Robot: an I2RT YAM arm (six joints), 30 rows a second.
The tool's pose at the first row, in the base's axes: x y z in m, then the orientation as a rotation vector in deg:
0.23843, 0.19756, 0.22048, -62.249, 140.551, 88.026
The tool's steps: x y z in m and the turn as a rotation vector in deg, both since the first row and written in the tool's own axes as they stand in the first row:
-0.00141, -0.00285, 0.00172, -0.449, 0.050, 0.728
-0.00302, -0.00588, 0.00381, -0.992, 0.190, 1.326
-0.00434, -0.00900, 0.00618, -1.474, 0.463, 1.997
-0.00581, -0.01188, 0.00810, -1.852, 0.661, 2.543
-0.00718, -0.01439, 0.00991, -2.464, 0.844, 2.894
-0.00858, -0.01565, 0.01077, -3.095, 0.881, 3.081
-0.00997, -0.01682, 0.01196, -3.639, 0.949, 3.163
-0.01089, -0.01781, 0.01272, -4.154, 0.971, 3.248
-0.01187, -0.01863, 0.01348, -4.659, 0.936, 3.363
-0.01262, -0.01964, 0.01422, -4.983, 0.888, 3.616
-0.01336, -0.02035, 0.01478, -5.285, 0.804, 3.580
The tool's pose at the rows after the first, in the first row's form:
0.24062, 0.19896, 0.21796, -61.597, 141.028, 88.845
0.24294, 0.20071, 0.21520, -61.186, 141.392, 89.746
0.24502, 0.20251, 0.21211, -60.819, 141.938, 90.563
0.24721, 0.20410, 0.20949, -60.488, 142.371, 91.213
0.24914, 0.20563, 0.20718, 60.310, -142.313, -92.028
0.25066, 0.20674, 0.20631, 60.006, -141.629, -92.608
0.25202, 0.20814, 0.20535, 59.873, -141.007, -93.087
0.25305, 0.20898, 0.20456, 59.715, -140.443, -93.577
0.25403, 0.20990, 0.20393, 59.485, -139.926, -94.101
0.25495, 0.21064, 0.20307, 59.070, -139.631, -94.417
0.25575, 0.21130, 0.20253, 59.048, -139.343, -94.814

